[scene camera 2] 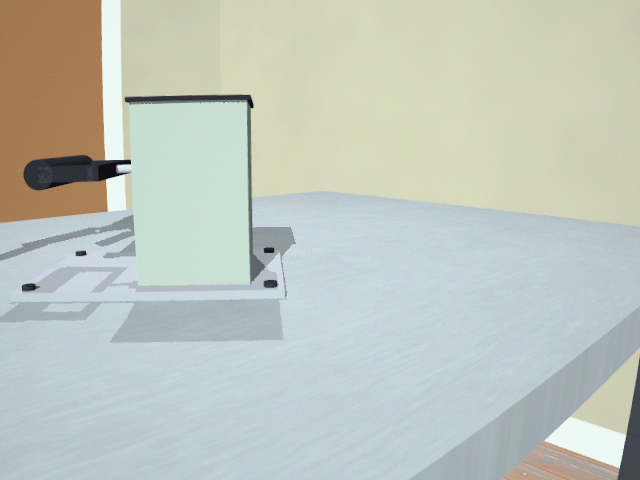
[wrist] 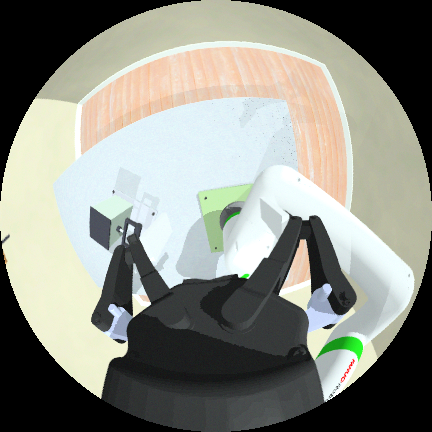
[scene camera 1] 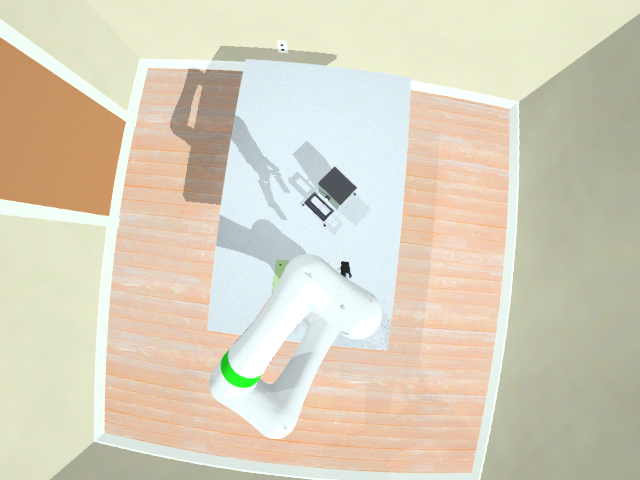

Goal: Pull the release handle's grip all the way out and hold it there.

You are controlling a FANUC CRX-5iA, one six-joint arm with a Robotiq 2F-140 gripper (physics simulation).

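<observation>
The release handle is a pale green box (scene camera 1: 337,186) (scene camera 2: 191,191) (wrist: 119,216) with a dark top, upright on a clear base plate (scene camera 2: 77,296). Its dark rectangular loop grip (scene camera 1: 313,209) (scene camera 2: 67,172) (wrist: 138,229) stands out from one side. A short pale rod (scene camera 2: 124,168) shows between grip and box. My gripper (wrist: 213,214) is open and empty, its fingers spread wide. In the wrist view the left fingertips overlap the grip's lower edge in the picture, but the gripper is well apart from it. In scene camera 1 the arm hides most of the gripper; it does not show in scene camera 2.
The white arm (scene camera 1: 279,320) (wrist: 310,200) reaches over the near part of the pale table (scene camera 1: 361,118) (scene camera 2: 413,310) (wrist: 170,150). Its light green mounting plate (scene camera 1: 281,267) (wrist: 212,205) lies on the table. Dark bolts (scene camera 2: 270,283) stand at the base plate's corners.
</observation>
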